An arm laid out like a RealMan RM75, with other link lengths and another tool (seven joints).
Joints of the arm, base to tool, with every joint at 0 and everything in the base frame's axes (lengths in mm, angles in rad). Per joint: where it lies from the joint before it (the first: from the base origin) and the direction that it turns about. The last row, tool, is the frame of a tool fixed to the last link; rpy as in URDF.
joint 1: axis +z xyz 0 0 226.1
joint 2: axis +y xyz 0 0 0
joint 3: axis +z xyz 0 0 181.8
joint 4: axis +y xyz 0 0 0
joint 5: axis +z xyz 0 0 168
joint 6: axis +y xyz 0 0 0
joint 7: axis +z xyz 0 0 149.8
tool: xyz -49 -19 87 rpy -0.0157 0 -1.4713
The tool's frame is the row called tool.
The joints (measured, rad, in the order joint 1, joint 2, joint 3, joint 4, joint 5, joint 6, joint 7), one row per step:
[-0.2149, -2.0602, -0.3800, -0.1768, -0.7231, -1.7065, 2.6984]
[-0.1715, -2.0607, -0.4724, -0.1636, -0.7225, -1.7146, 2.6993]
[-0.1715, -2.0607, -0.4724, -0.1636, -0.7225, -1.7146, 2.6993]
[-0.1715, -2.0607, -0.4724, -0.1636, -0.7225, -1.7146, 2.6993]
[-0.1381, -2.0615, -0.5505, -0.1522, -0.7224, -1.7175, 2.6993]
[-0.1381, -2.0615, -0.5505, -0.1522, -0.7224, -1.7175, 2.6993]
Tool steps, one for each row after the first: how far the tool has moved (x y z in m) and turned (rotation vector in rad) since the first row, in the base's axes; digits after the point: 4 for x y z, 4 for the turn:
[-0.0210, 0.0050, 0.0201, 0.0833, -0.0071, 0.0851]
[-0.0210, 0.0050, 0.0201, 0.0833, -0.0071, 0.0851]
[-0.0210, 0.0050, 0.0201, 0.0833, -0.0071, 0.0851]
[-0.0398, 0.0071, 0.0370, 0.1517, -0.0093, 0.1577]
[-0.0398, 0.0071, 0.0370, 0.1517, -0.0093, 0.1577]

